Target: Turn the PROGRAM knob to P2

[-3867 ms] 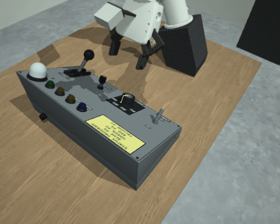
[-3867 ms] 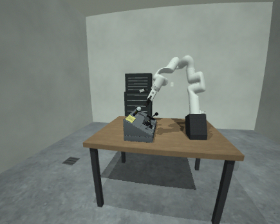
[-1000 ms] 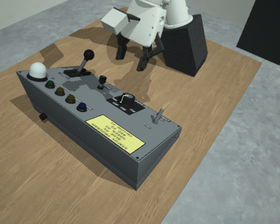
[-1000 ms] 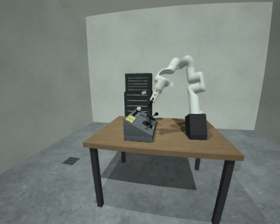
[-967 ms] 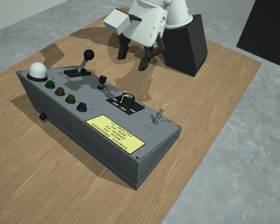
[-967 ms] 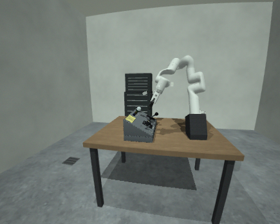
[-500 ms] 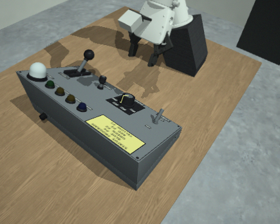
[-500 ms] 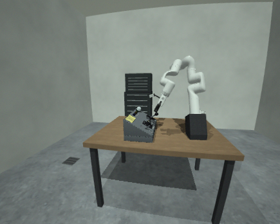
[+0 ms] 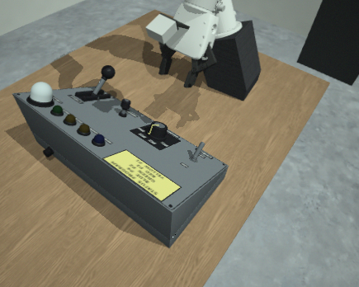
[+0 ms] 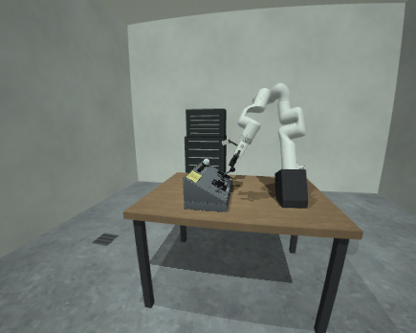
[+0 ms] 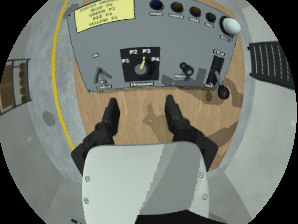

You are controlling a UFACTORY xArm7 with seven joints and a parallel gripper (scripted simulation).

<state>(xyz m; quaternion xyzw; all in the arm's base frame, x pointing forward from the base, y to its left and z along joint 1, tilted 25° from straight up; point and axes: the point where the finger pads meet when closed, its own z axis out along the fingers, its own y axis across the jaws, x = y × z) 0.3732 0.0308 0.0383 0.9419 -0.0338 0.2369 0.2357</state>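
My gripper is now 150 mm above the grey console, 90 mm short of it and 80 mm to the left of it. From my hand the other things lie so: metal toggle switch (130 mm below, 110 mm to the left, 90 mm ahead); small slider knob (130 mm to the right, 130 mm below, 50 mm ahead); ball-topped lever (240 mm to the right, 120 mm below).
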